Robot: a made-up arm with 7 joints.
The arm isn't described. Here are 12 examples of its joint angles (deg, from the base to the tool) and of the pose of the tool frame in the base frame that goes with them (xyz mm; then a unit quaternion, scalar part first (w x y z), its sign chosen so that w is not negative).
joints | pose
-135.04 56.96 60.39 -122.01 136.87 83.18 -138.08 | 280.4 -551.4 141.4 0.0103 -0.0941 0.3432 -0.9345
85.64 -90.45 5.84 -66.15 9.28 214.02 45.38 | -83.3 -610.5 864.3 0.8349 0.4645 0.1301 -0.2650
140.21 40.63 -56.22 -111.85 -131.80 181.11 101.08 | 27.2 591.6 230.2 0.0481 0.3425 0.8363 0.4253
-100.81 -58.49 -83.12 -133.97 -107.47 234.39 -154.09 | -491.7 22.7 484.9 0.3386 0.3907 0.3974 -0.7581
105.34 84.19 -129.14 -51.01 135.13 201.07 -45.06 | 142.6 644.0 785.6 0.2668 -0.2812 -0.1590 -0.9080
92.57 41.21 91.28 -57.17 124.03 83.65 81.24 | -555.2 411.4 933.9 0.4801 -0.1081 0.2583 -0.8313
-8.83 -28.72 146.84 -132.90 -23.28 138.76 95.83 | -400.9 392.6 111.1 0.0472 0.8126 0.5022 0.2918
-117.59 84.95 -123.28 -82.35 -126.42 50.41 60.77 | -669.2 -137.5 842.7 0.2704 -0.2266 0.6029 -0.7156
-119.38 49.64 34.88 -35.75 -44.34 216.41 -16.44 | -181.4 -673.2 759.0 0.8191 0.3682 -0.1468 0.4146
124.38 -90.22 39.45 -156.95 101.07 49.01 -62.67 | -408.4 42.1 708.8 0.2286 0.4019 -0.7891 0.4043
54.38 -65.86 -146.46 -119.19 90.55 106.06 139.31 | 130.8 -429.1 -103.1 0.3964 0.6059 0.1006 0.6823
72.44 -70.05 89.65 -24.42 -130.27 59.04 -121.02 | -432.0 -700.6 731.1 0.5039 0.3158 0.3683 0.7146
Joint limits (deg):
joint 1: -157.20..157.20
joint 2: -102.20..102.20
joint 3: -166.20..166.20
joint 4: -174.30..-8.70
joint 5: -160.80..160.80
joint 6: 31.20..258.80
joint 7: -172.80..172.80
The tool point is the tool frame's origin. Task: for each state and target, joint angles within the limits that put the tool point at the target. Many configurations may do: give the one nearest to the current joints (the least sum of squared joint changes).
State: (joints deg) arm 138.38 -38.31 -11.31 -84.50 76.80 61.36 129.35
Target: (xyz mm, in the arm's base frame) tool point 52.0 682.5 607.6
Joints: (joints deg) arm 117.99 -5.45 -34.25 -108.87 75.68 65.26 129.35
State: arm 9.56 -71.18 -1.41 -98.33 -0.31 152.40 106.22
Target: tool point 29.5 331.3 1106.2
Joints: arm 4.87 -54.12 28.33 -95.84 -3.04 145.86 106.22
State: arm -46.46 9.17 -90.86 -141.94 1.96 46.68 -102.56
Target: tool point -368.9 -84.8 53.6
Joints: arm -51.86 -24.55 -130.47 -150.35 -1.38 61.60 -102.56
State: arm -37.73 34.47 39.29 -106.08 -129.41 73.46 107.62
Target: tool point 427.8 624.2 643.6
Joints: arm -3.81 23.47 69.51 -90.11 -130.69 75.69 107.62
